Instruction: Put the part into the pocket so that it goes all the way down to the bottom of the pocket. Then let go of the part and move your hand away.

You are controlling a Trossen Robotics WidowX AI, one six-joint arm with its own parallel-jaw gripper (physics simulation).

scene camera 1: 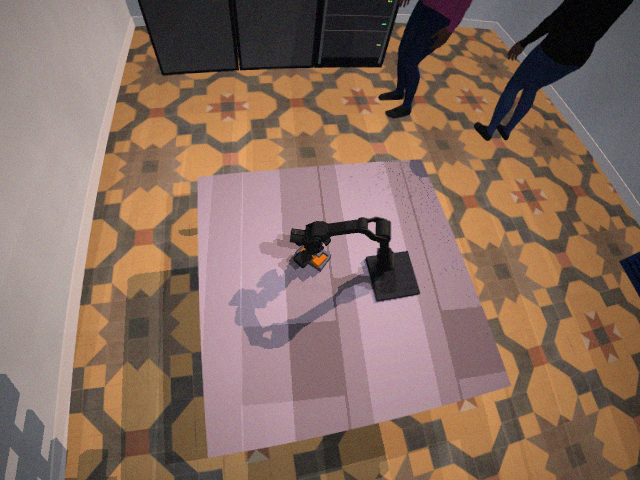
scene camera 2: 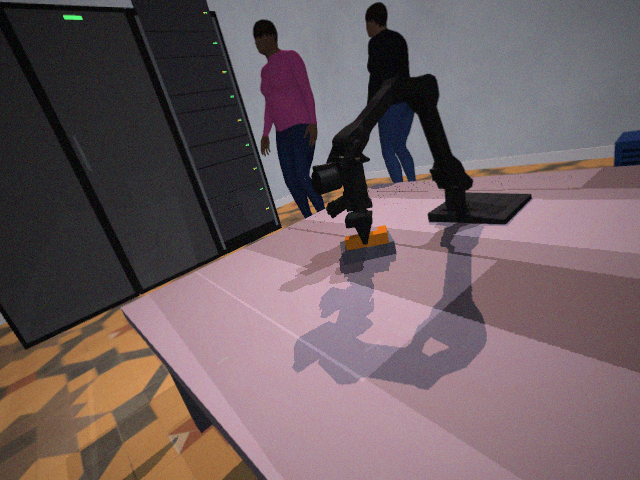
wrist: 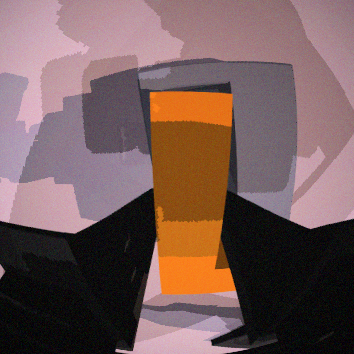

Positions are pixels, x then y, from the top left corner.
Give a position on a grey pocket block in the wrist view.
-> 263,146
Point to an orange part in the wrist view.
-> At 190,130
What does my gripper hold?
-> An orange part.
